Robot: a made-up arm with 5 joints.
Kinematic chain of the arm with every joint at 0, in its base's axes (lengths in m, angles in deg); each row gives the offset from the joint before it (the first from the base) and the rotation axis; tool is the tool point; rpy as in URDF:
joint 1: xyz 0 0 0.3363 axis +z
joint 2: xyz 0 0 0 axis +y
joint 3: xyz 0.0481 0 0.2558 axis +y
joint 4: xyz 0.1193 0 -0.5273 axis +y
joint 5: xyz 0.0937 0 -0.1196 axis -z
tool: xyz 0 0 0 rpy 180 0 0
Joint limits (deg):
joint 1: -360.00..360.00
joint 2: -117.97..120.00
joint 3: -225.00..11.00
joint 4: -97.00..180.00
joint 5: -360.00..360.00
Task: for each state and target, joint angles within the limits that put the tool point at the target. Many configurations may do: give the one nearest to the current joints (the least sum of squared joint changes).
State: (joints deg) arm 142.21 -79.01 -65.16 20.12 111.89
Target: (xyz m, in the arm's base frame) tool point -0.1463 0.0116 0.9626
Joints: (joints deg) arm 175.47 -87.13 -44.65 24.42 111.89
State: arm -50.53 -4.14 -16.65 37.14 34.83
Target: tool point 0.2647 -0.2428 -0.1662
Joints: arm -42.53 38.46 -40.22 29.60 34.83
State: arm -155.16 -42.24 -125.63 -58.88 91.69
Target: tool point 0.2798 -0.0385 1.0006
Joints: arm -187.83 -52.22 -112.40 -94.95 91.69
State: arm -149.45 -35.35 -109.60 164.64 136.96
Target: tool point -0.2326 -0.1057 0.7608
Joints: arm -155.56 -38.35 -77.78 171.18 136.96
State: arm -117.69 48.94 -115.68 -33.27 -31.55
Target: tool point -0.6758 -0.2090 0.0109
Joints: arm -162.82 61.53 -84.04 -43.28 -31.55
